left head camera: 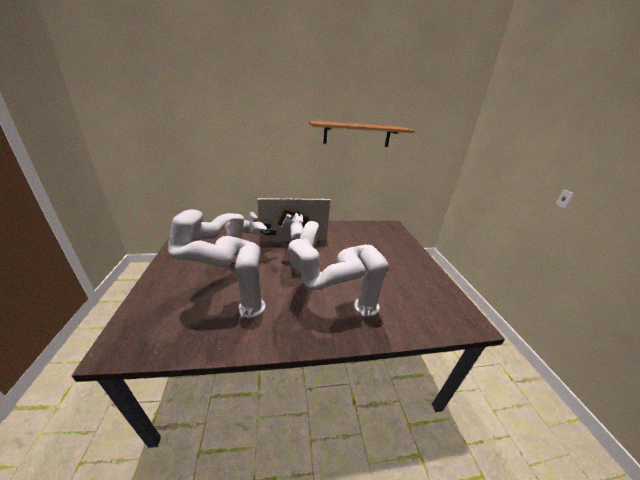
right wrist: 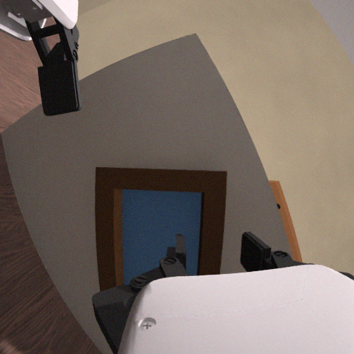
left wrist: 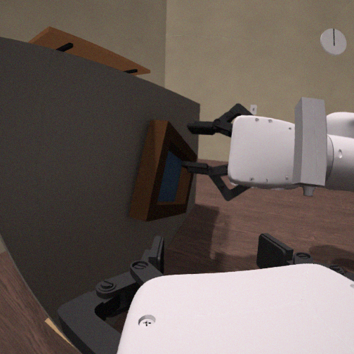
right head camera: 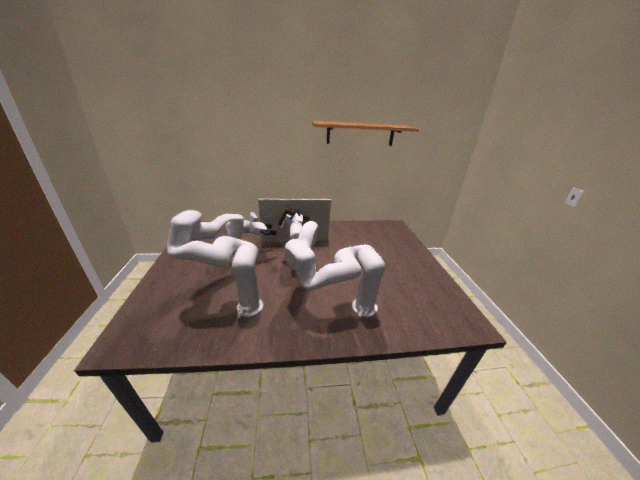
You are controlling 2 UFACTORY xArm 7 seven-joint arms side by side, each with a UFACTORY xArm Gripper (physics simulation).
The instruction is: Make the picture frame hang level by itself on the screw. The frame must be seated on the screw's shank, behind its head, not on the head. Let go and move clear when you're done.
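Pixels of known places: left gripper, fingertip midpoint: (left head camera: 273,229) (right head camera: 273,229); right gripper, fingertip midpoint: (left head camera: 294,214) (right head camera: 295,215); left arm's base, link origin: (left head camera: 252,308) (right head camera: 250,307); right arm's base, link origin: (left head camera: 366,307) (right head camera: 364,307).
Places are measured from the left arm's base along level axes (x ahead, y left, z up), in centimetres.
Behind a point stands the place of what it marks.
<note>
The brown picture frame (left head camera: 282,215) {x 61.4, y 3.1, z 21.4 cm} (right head camera: 282,217) {x 61.2, y 3.5, z 20.1 cm} (left wrist: 145,175) (right wrist: 160,179) with a blue picture is against the upright grey board (left head camera: 320,209) {x 71.8, y -20.1, z 24.5 cm} (right head camera: 321,209) {x 71.8, y -20.3, z 24.5 cm} (left wrist: 75,150) (right wrist: 165,110). In both head views it is tilted, its top edge sloping down to the right. The screw does not show, so the seating is hidden. My right gripper (left wrist: 186,146) (right wrist: 212,248) is partly open and empty, its fingertips close in front of the frame; one finger overlaps the blue picture in the right wrist view. My left gripper (left head camera: 270,228) {x 51.8, y 6.1, z 15.5 cm} (right head camera: 270,228) {x 51.8, y 6.1, z 15.5 cm} (left wrist: 212,251) is open and empty, left of the frame, apart from it.
The board stands at the back of the dark wooden table (left head camera: 413,310) {x 16.7, y -79.2, z 0.0 cm} (right head camera: 413,310) {x 17.5, y -79.7, z 0.0 cm}. An orange wall shelf (left head camera: 361,126) (right head camera: 364,125) on black brackets is higher on the wall behind, to the right. The two grippers are near each other in front of the board.
</note>
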